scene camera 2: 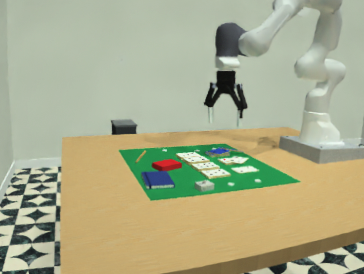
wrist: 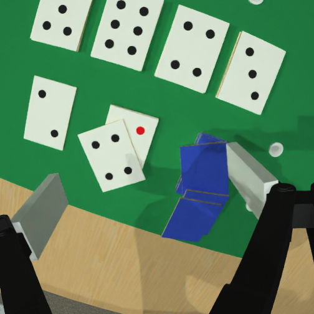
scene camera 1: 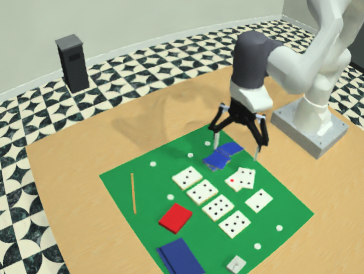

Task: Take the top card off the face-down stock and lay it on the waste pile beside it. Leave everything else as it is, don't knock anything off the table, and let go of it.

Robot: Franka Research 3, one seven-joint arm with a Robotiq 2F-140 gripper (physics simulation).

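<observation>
The face-down stock [scene camera 1: 216, 160] [scene camera 2: 218, 151] [wrist: 204, 167] is a spread, uneven heap of blue-backed cards. More blue-backed cards [scene camera 1: 232, 148] [wrist: 194, 220] overlap its side towards the mat's edge. The face-up waste pile [scene camera 1: 241, 179] [scene camera 2: 234, 160] [wrist: 111, 156] lies beside it, a tilted four-dot card partly over a red-dot card. No blue card shows on it. My gripper [scene camera 1: 236, 153] [scene camera 2: 224, 123] [wrist: 143, 174] is wide open and empty, above the cards. In the wrist view one finger overlaps the stock's right edge, and the other is left of the waste pile.
A row of face-up card piles [scene camera 1: 202, 192] [scene camera 2: 202, 163] [wrist: 192, 49] and a two-dot card [scene camera 1: 259, 200] [wrist: 50, 113] lie on the green mat [scene camera 1: 150, 195]. A red box [scene camera 1: 175, 218], blue book [scene camera 1: 181, 257], pencil [scene camera 1: 133, 193], small grey block [scene camera 1: 236, 264] and white discs are there too.
</observation>
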